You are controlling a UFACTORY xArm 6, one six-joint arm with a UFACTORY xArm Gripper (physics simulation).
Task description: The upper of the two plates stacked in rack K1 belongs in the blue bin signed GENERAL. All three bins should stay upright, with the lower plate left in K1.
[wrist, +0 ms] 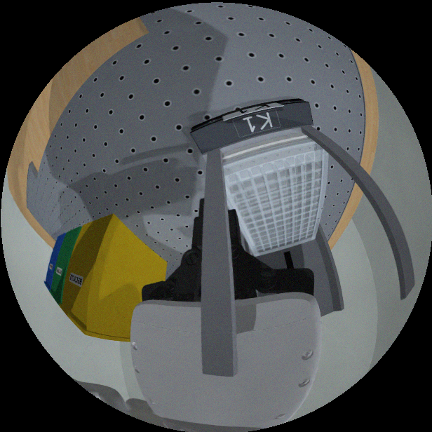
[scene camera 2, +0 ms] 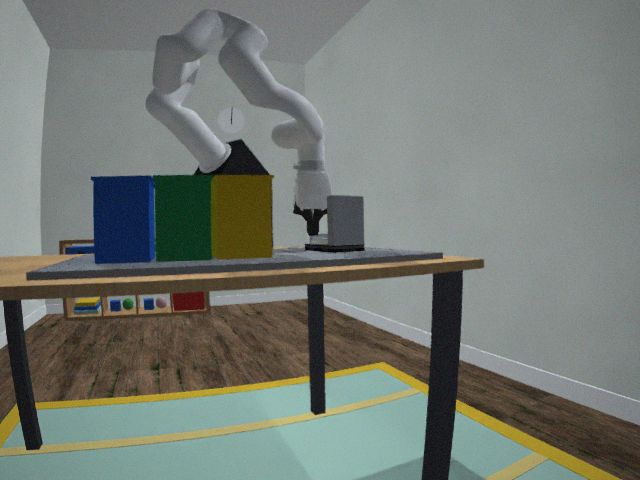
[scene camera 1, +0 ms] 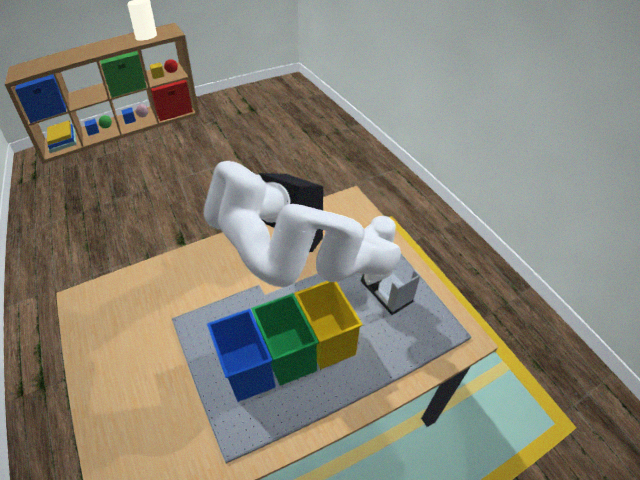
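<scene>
Rack K1 stands on the grey board with upright posts. The clear gridded upper plate lies flat in it; the lower plate is mostly hidden beneath. My gripper is shut and empty, pointing down beside the rack on its bin-facing side, low near plate height. In the wrist view a rack post crosses in front of the fingers. In scene camera 1 the arm hides the fingers. The blue bin stands upright, farthest from the rack; its sign is too small to read.
The green bin and the yellow bin stand upright in a row with the blue one. The yellow bin, signed RECYCLE, is nearest the rack. The grey perforated board lies on the wooden table.
</scene>
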